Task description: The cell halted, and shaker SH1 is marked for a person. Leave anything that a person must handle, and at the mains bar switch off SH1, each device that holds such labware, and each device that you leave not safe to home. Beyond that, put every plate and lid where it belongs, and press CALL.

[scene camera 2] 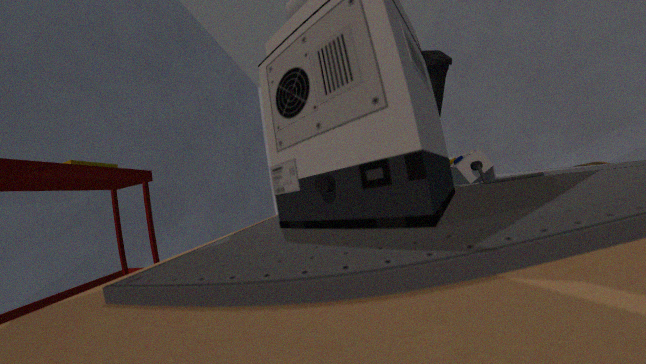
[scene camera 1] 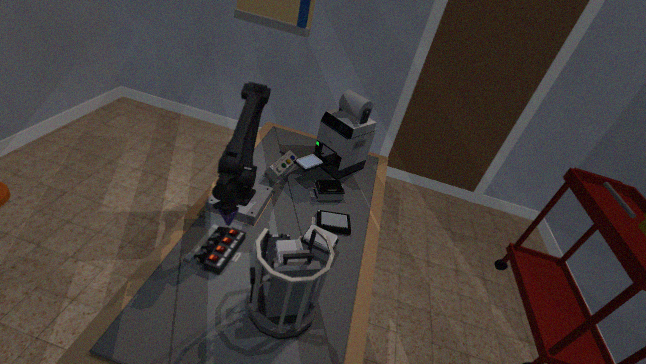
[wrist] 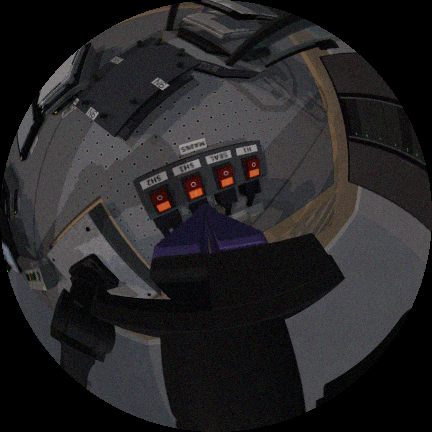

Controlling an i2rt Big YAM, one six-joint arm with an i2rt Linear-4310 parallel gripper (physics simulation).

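Places are measured from the arm's base along level axes (x ahead, y left, z up), in metres.
Pixels of known places: gripper, fingertip midpoint: (scene camera 1: 228, 225) (wrist: 204, 209); arm's base, origin of the base link: (scene camera 1: 242, 196) (wrist: 92, 273).
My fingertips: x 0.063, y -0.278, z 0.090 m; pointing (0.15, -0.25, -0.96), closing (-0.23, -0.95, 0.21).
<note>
Ahead of a thing's pixels: the offset from my fingertips to its top centre. "*": to the spot under its first point.
My gripper (scene camera 1: 228, 222) (wrist: 204, 209) is shut and empty, its purple fingertips pointing down. In the wrist view the tips appear just beside the SH1 plug; I cannot tell the exact gap. The mains bar @[dx -0.034, dy -0.029, dz -0.074 m] (scene camera 1: 223, 249) (wrist: 210, 181) carries rockers labelled SH2 @[dx +0.003, dy +0.044, dz -0.074 m] (wrist: 161, 200), SH1 @[dx +0.000, dy -0.006, dz -0.074 m] (wrist: 194, 187), SEAL @[dx -0.002, dy -0.056, dz -0.074 m] (wrist: 226, 176) and H1 @[dx -0.005, dy -0.106, dz -0.074 m] (wrist: 253, 167), all showing lit orange. A white plate @[dx +0.158, dy +0.633, dz -0.012 m] (scene camera 1: 309, 161) lies by the sealer @[dx +0.300, dy +0.854, dz +0.329 m] (scene camera 1: 345, 130) (scene camera 2: 345, 110). A pale plate @[dx +0.387, dy +0.336, dz -0.098 m] (scene camera 1: 334, 220) sits in a black frame, beside a white plate or lid (scene camera 1: 322, 239). The button box @[* dx +0.034, dy +0.573, dz -0.062 m] (scene camera 1: 283, 166) (wrist: 36, 278) stands beyond the arm base.
A round cage @[dx +0.303, dy -0.170, dz +0.215 m] (scene camera 1: 294, 276) with stacked labware stands near the mains bar. A dark low device @[dx +0.309, dy +0.541, dz -0.058 m] (scene camera 1: 329, 186) stands between the sealer and the black frame. A dark labelled plate base @[dx +0.207, dy +0.022, dz -0.051 m] (wrist: 135, 92) lies near the cage. A red cart (scene camera 1: 550, 295) (scene camera 2: 75, 176) stands off the bench.
</note>
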